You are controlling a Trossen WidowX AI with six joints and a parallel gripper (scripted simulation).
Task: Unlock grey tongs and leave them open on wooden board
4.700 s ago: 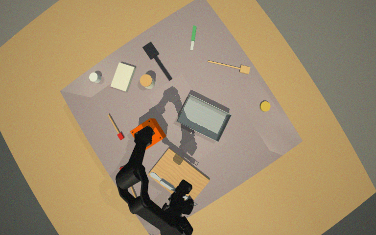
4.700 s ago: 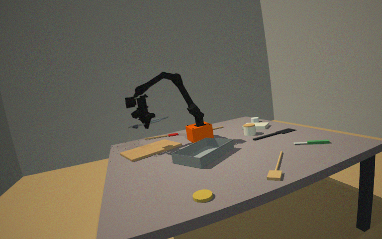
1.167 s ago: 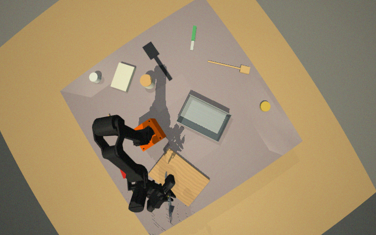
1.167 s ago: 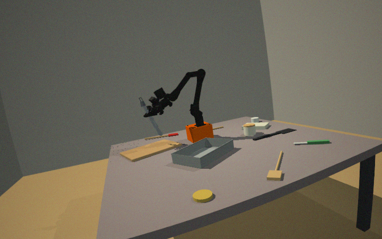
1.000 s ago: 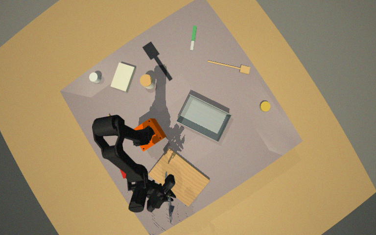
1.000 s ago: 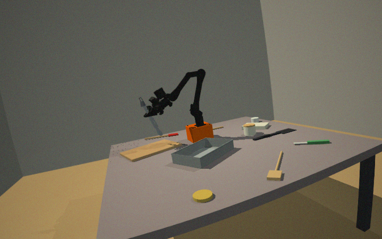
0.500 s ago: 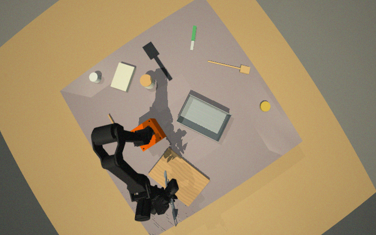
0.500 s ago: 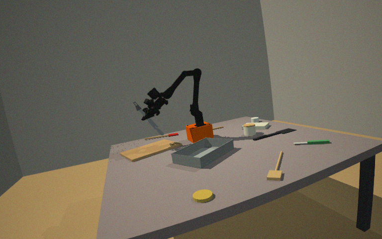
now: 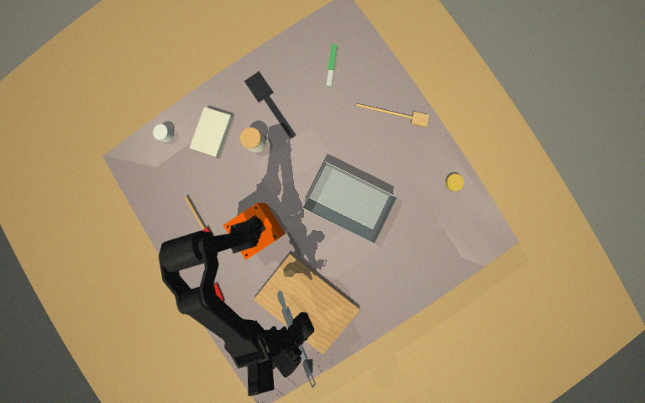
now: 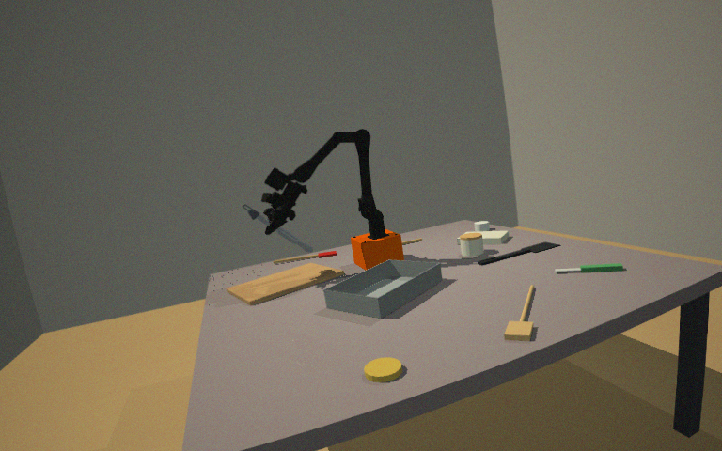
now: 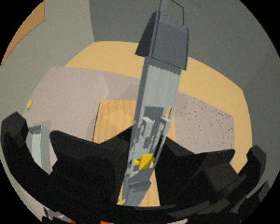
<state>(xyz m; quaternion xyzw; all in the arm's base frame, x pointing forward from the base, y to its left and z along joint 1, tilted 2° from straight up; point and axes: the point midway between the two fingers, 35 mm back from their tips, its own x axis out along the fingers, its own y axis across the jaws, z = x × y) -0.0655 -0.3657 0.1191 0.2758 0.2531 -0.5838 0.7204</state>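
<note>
The wooden board lies 1 cm ahead of my gripper tip, 3 cm to the left of it and 18 cm below it. The rest, counted from my gripper tip: cork-lidded jar (24 cm ahead, 68 cm to the left, 15 cm below); yellow disc (78 cm ahead, 6 cm to the left, 18 cm below); grey roasting tin (39 cm ahead, 25 cm to the left, 16 cm below).
</note>
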